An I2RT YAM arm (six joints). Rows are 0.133 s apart.
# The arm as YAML. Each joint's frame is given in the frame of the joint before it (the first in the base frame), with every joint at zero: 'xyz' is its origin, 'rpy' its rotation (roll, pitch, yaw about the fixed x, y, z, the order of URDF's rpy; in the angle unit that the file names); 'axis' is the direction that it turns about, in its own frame. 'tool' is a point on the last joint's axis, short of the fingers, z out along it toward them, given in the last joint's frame.
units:
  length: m
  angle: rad
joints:
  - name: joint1
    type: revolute
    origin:
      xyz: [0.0, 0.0, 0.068]
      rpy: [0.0, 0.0, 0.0]
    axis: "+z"
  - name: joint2
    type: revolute
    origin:
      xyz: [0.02, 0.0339, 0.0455]
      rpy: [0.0, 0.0, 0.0]
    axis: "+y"
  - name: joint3
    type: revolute
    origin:
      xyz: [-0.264, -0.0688, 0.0]
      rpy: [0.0, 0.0, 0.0]
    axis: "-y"
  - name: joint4
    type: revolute
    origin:
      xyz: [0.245, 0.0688, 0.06]
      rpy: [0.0, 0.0, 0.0]
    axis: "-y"
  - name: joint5
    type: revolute
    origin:
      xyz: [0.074, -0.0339, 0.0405]
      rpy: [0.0, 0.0, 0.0]
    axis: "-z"
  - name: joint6
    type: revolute
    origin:
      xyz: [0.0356, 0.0, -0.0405]
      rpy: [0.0, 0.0, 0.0]
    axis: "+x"
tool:
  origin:
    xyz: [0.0, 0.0, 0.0]
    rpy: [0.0, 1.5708, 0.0]
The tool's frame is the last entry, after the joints.
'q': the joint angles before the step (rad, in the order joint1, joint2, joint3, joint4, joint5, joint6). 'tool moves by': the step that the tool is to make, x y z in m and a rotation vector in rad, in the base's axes. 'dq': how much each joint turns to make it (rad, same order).
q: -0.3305, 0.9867, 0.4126, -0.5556, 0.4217, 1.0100
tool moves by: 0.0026, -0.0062, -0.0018, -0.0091, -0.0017, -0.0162
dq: -0.0306, 0.0275, 0.0010, 0.0386, 0.0010, -0.0180
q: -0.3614, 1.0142, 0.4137, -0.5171, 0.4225, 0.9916
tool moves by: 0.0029, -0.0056, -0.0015, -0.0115, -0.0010, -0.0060
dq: -0.0249, 0.0265, 0.0017, 0.0396, 0.0009, -0.0236
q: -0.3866, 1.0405, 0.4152, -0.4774, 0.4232, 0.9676
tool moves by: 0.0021, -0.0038, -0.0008, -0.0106, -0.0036, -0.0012
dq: -0.0157, 0.0164, 0.0005, 0.0308, 0.0008, -0.0184
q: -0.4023, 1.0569, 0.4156, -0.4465, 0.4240, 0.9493
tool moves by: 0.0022, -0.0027, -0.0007, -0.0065, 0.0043, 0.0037
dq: -0.0091, 0.0179, 0.0038, 0.0195, 0.0008, -0.0164
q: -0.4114, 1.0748, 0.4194, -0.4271, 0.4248, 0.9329
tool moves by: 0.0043, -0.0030, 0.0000, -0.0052, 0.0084, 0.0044
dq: -0.0052, 0.0294, 0.0136, 0.0158, 0.0027, -0.0135
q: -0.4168, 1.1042, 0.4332, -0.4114, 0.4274, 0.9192
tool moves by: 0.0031, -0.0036, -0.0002, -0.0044, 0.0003, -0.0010
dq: -0.0112, 0.0224, 0.0088, 0.0201, -0.0012, -0.0121
